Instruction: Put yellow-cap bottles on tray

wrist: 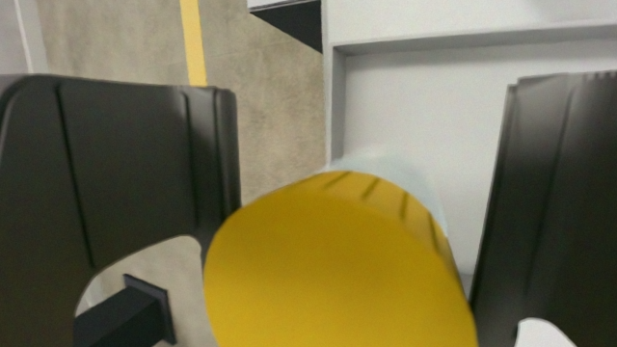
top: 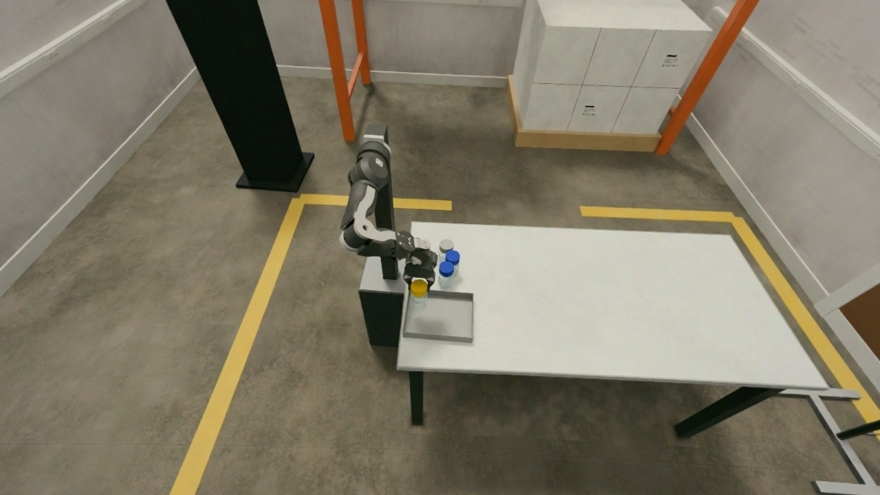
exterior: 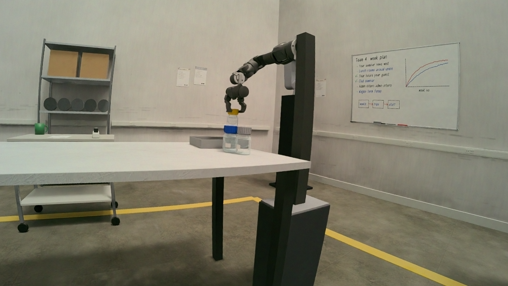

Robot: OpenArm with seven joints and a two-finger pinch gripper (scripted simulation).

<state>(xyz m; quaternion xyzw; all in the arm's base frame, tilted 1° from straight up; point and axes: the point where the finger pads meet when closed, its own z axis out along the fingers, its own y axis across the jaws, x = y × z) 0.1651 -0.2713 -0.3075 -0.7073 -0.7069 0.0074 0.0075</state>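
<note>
Now: hand 2 cm to the left of the yellow-capped bottle and 5 cm above it. Round my hand: grey tray 7 cm ahead, 2 cm to the right, 16 cm below; grey-capped bottle 8 cm ahead, 24 cm to the left, 13 cm below.
</note>
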